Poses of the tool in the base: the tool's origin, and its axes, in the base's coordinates. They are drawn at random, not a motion.
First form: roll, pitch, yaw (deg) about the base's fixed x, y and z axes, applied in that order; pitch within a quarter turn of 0, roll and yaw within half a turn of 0; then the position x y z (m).
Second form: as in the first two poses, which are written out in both.
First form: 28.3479 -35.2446 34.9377 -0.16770 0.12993 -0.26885
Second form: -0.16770 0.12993 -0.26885 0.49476 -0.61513 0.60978
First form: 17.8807 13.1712 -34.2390 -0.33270 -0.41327 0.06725
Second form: -0.33270 -0.41327 0.06725 0.31208 0.22988 -0.59758
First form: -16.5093 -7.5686 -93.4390 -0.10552 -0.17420 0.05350
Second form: -0.10552 -0.17420 0.05350 -0.28814 -0.13210 -1.63082
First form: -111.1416 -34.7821 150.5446 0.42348 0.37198 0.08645
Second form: 0.42348 0.37198 0.08645 -1.93979 -0.60706 2.62750
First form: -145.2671 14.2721 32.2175 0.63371 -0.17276 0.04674
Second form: 0.63371 -0.17276 0.04674 -2.53539 0.24910 0.56230
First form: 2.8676 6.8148 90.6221 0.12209 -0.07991 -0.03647
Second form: 0.12209 -0.07991 -0.03647 0.05005 0.11894 1.58165
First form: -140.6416 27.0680 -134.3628 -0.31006 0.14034 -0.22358
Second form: -0.31006 0.14034 -0.22358 -2.45466 0.47243 -2.34507
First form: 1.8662 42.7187 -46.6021 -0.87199 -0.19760 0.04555
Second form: -0.87199 -0.19760 0.04555 0.03257 0.74558 -0.81336
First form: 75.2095 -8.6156 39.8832 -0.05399 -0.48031 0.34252
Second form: -0.05399 -0.48031 0.34252 1.31265 -0.15037 0.69609
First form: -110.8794 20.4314 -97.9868 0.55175 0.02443 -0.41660
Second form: 0.55175 0.02443 -0.41660 -1.93521 0.35660 -1.71019
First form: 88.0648 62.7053 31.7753 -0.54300 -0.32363 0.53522
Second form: -0.54300 -0.32363 0.53522 1.53702 1.09441 0.55458
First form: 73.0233 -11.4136 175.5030 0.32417 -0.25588 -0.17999
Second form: 0.32417 -0.25588 -0.17999 1.27450 -0.19920 3.06311
